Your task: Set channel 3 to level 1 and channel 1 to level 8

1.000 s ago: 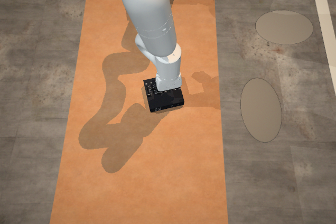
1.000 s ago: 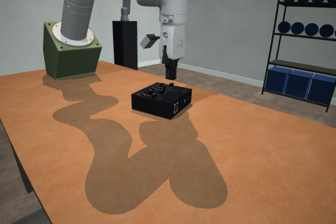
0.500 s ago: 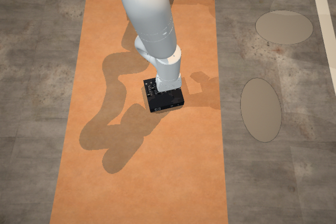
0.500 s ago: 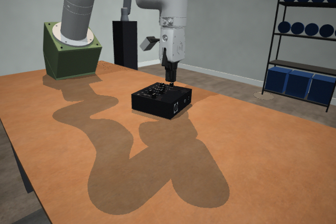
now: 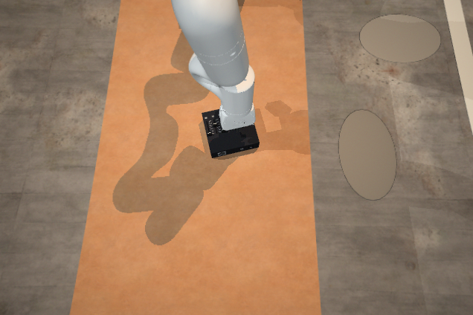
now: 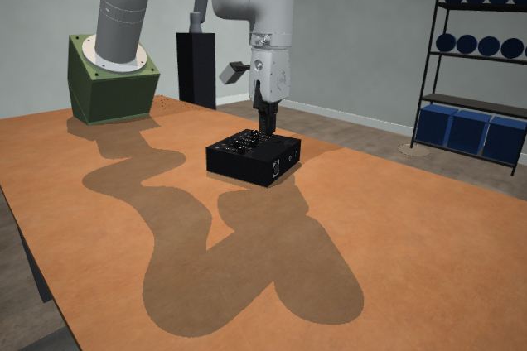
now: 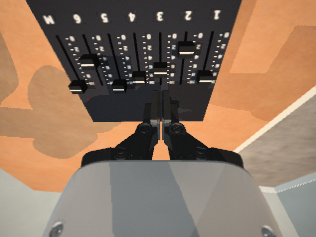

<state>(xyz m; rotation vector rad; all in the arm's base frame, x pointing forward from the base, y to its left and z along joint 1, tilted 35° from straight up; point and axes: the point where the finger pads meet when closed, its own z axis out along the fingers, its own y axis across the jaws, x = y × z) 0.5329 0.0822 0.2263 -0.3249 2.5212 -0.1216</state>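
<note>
Right now the channel 3 cap is 30 mm behind my hand, 10 mm to the right of it and 30 mm below it. Round my hand: channel 2 cap 50 mm behind, 10 mm to the left, 30 mm below; then channel 1 cap 30 mm behind, 40 mm to the left, 30 mm below.
</note>
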